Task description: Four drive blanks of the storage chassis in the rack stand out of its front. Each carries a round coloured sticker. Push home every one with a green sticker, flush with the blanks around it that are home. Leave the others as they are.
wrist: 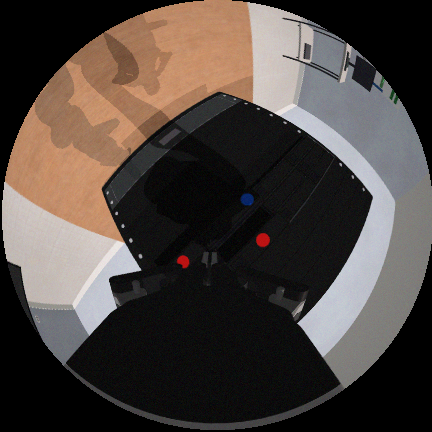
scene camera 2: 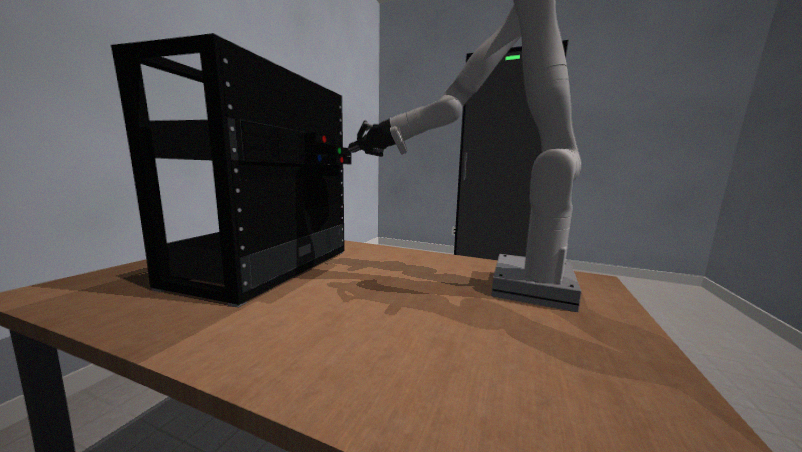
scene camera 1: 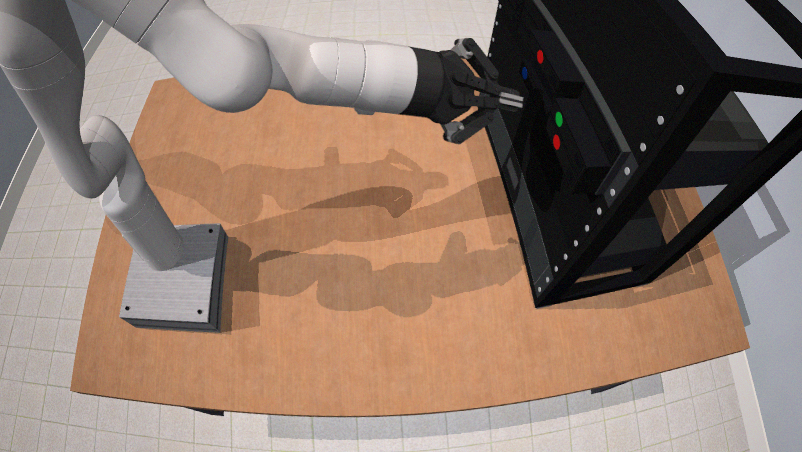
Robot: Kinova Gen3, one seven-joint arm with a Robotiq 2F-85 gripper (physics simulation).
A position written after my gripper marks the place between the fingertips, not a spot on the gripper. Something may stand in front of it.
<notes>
I see my gripper (scene camera 1: pixel 519 102) and a black rack (scene camera 1: pixel 615 106).
The black rack also shows in the wrist view (wrist: pixel 225 175) and in scene camera 2 (scene camera 2: pixel 275 139). My gripper shows as well in the wrist view (wrist: pixel 209 260) and in scene camera 2 (scene camera 2: pixel 348 149).
</notes>
